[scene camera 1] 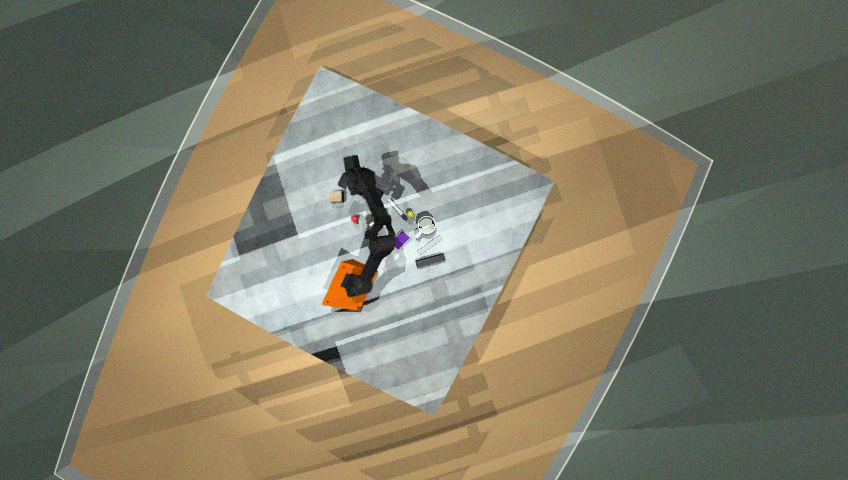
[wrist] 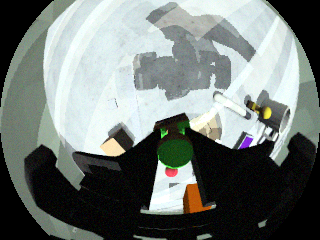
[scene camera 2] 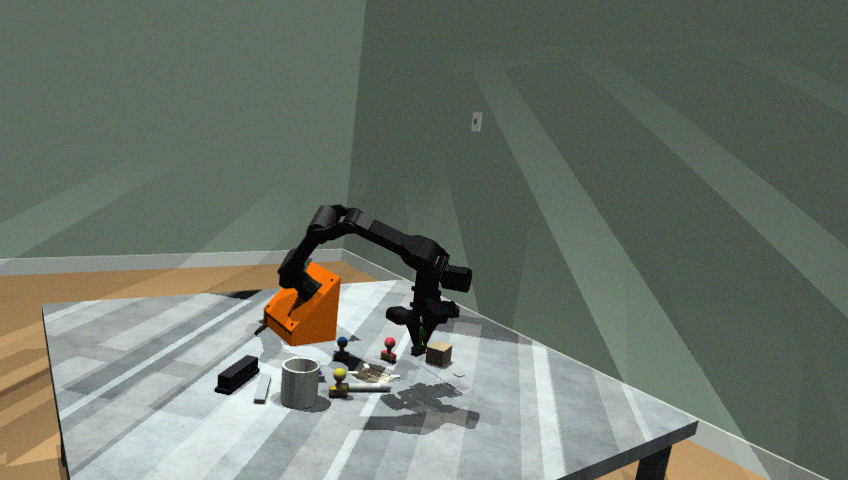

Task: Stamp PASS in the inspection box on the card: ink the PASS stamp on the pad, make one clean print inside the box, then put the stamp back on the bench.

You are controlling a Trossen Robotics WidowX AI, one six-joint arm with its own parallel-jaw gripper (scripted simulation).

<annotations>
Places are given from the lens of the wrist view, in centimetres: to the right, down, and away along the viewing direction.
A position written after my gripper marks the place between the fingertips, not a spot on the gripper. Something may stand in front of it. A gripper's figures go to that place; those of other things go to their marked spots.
my gripper [wrist: 172,131]: 1, 1, 10
green-knobbed stamp [wrist: 174,150]: 1, 2, 6
</annotations>
